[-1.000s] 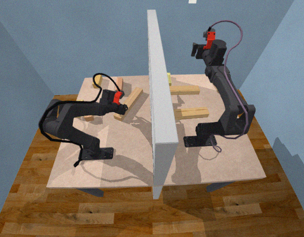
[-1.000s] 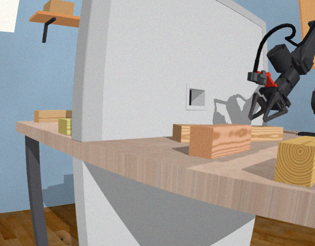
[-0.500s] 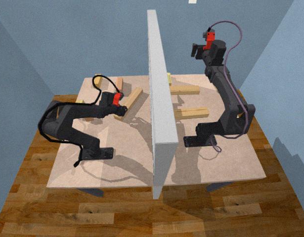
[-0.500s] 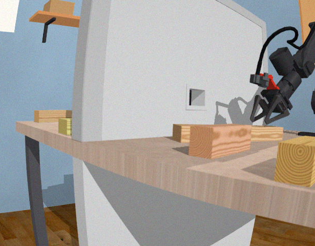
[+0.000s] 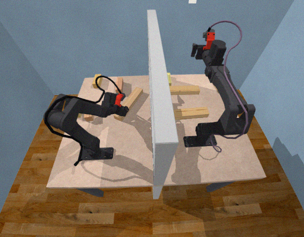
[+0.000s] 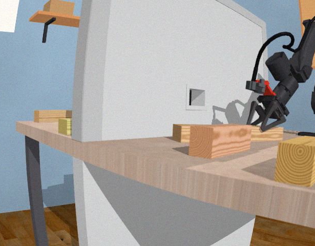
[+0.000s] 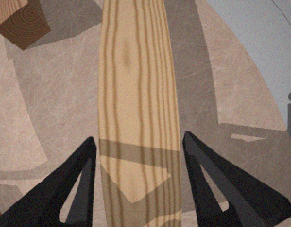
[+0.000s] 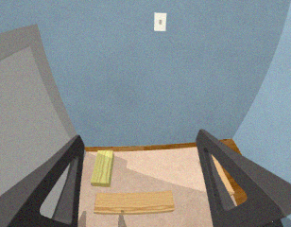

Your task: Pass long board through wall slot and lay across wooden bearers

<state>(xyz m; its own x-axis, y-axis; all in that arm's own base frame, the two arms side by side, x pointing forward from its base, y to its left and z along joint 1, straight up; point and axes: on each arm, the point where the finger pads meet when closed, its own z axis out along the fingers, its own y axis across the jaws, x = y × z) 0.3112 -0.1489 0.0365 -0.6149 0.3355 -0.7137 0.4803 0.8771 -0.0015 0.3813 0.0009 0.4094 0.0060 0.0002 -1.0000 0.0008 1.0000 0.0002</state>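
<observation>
The long board lies 60 mm ahead of my left hand, 40 mm to the right of it and 20 mm below it. The rest, counted from my left hand: orange block: 250 mm ahead, 30 mm to the left, 10 mm below; yellow block: 340 mm ahead, 220 mm to the left, 10 mm below; yellow-green offcut: 360 mm to the right, 280 mm ahead, 20 mm below.
</observation>
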